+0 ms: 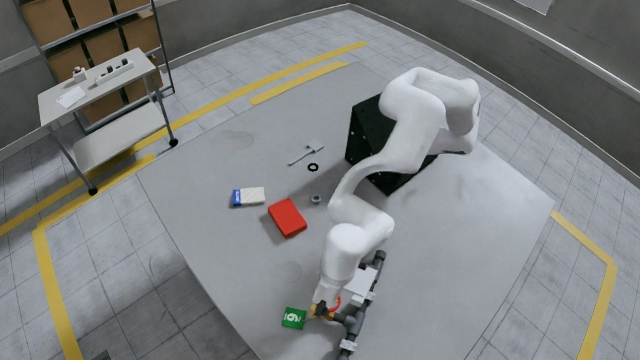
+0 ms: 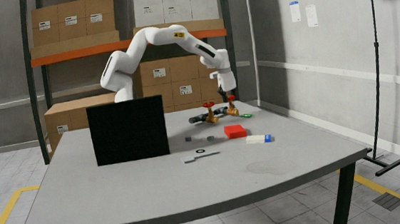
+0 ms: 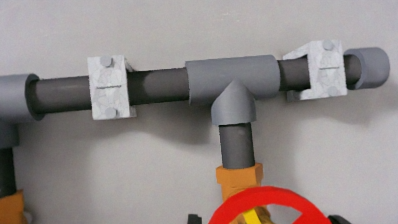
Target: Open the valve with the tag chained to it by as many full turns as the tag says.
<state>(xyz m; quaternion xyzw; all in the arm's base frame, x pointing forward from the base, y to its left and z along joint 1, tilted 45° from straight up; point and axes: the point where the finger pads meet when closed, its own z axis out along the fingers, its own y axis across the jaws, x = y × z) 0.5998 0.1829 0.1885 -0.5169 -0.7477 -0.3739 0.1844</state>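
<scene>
Now: hand 7 cm short of the green tag, 3 cm to the left of it and 11 cm above it. Also, from my hand: grey nut (23 cm behind, 32 cm to the right, 11 cm below); white-and-blue box (5 cm behind, 47 cm to the right, 11 cm below); red block (11 cm behind, 32 cm to the right, 10 cm below).
</scene>
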